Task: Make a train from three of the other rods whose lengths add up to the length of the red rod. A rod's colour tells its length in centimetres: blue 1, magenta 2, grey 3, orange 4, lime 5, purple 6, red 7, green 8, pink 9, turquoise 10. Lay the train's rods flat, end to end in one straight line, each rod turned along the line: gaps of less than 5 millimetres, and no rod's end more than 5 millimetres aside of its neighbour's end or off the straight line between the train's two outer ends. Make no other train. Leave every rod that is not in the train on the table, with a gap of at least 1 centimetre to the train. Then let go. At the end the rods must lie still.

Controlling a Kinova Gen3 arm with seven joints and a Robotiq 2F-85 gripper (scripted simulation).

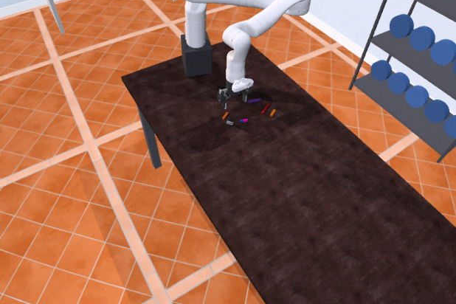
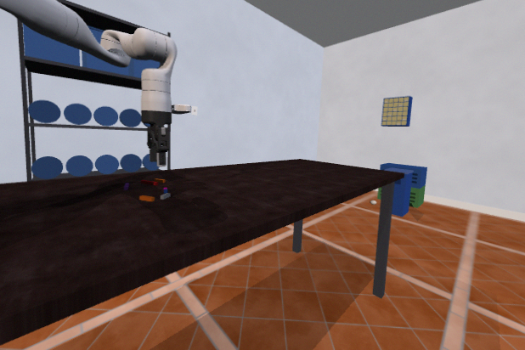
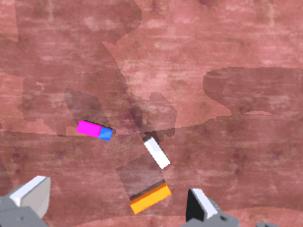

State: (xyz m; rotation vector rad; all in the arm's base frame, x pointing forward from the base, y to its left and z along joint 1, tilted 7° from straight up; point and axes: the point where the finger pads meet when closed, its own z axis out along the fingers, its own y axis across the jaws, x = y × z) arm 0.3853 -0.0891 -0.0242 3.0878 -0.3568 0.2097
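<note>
The grey rod is 90 mm below my hand, 30 mm to the right of it and 10 mm ahead of it. The rest, counted from my hand: purple rod 150 mm to the left, 90 mm below, 30 mm behind; then blue rod 90 mm below, 30 mm ahead, 20 mm to the left; then magenta rod 90 mm below, 40 mm ahead, 30 mm to the left.
</note>
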